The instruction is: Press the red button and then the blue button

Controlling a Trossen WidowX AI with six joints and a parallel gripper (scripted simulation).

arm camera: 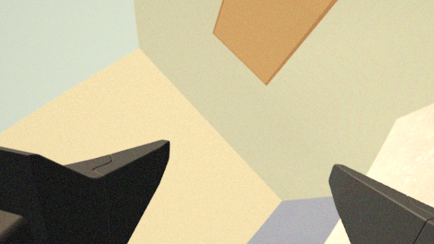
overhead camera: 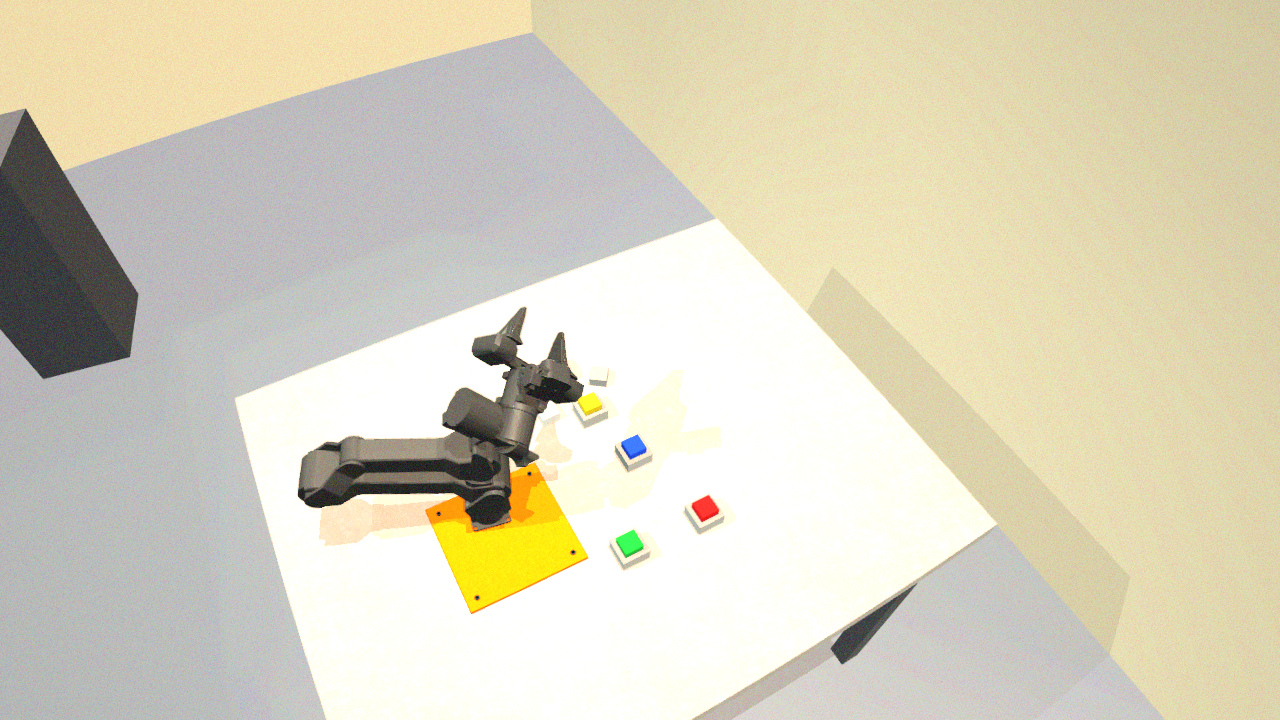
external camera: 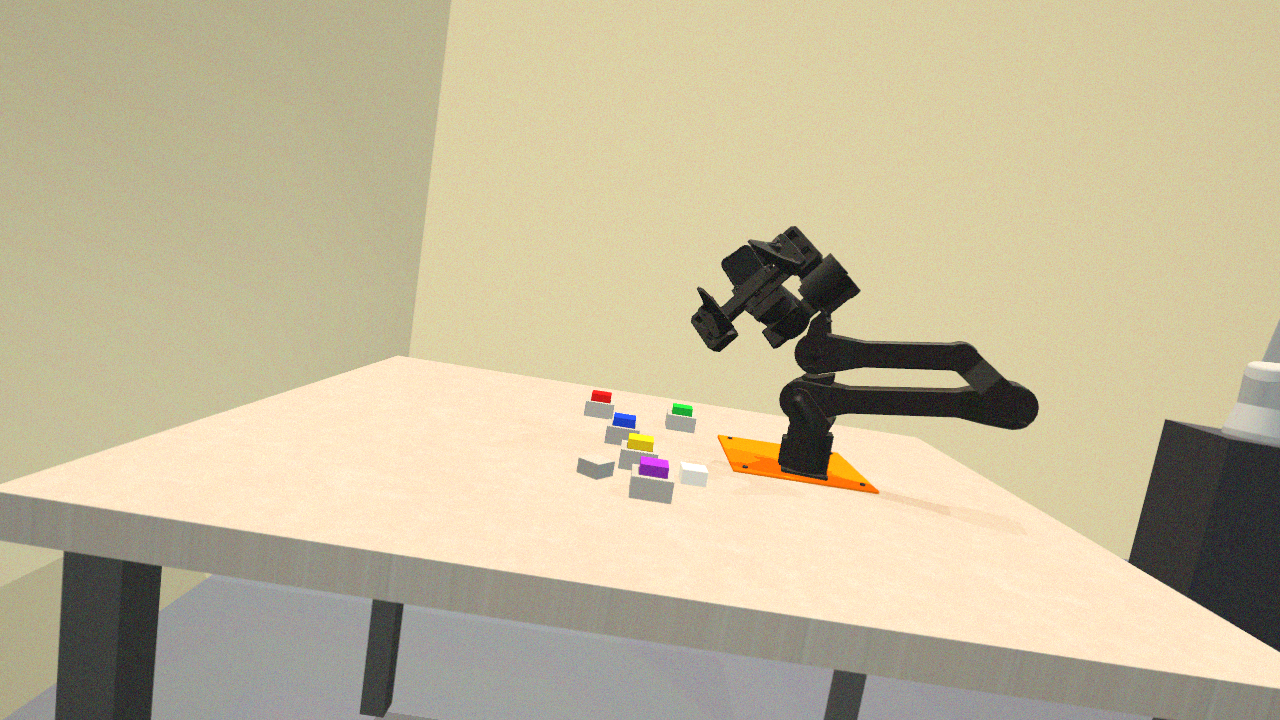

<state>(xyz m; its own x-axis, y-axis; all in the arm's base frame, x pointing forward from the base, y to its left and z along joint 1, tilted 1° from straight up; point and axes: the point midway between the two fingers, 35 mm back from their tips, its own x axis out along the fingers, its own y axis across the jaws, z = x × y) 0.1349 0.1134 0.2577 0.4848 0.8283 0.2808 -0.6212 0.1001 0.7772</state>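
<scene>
Right now my gripper tip is 27 cm to the left of the red button, 24 cm above it and 18 cm short of it. Round my gripper tip: white block (26 cm below, 1 cm to the left, 1 cm behind); yellow button (24 cm below, 7 cm ahead, 1 cm to the right); purple button (24 cm below, 10 cm to the left, 3 cm ahead).
</scene>
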